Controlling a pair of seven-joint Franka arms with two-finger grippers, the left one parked.
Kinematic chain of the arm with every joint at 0, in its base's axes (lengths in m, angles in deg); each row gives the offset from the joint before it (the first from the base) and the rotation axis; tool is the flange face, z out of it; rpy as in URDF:
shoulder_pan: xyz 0 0 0.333 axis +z
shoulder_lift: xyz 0 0 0 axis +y
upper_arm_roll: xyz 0 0 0.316 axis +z
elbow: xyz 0.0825 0 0 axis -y
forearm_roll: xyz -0.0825 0 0.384 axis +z
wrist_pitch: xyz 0 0 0 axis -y
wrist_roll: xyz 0.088 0 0 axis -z
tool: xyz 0 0 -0.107 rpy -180 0 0
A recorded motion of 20 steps. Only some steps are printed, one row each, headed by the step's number.
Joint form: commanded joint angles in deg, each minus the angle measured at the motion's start. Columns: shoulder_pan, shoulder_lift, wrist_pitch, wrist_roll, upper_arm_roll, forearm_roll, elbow.
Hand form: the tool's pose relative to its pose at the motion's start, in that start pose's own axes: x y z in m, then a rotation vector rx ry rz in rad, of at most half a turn. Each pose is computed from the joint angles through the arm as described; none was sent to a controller.
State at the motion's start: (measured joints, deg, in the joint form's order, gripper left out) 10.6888 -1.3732 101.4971 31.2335 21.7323 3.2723 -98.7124
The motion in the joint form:
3: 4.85 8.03 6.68 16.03 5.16 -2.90 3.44
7: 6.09 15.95 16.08 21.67 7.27 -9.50 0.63
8: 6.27 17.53 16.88 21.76 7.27 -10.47 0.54
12: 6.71 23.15 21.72 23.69 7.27 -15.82 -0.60
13: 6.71 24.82 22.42 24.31 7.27 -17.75 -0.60
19: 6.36 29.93 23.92 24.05 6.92 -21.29 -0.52
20: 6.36 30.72 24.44 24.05 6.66 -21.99 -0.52
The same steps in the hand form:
3: -0.0140 -0.0907 0.0399 0.0477 0.0141 0.1036
7: -0.0063 -0.1190 0.1264 0.0251 0.0301 0.1113
8: -0.0036 -0.1205 0.1419 0.0159 0.0233 0.1038
12: 0.0043 -0.1238 0.2013 -0.0151 0.0321 0.0849
13: 0.0069 -0.1230 0.2175 -0.0320 0.0343 0.0782
19: 0.0154 -0.1146 0.2684 -0.0720 0.0076 0.0521
20: 0.0176 -0.1124 0.2764 -0.0770 0.0084 0.0487

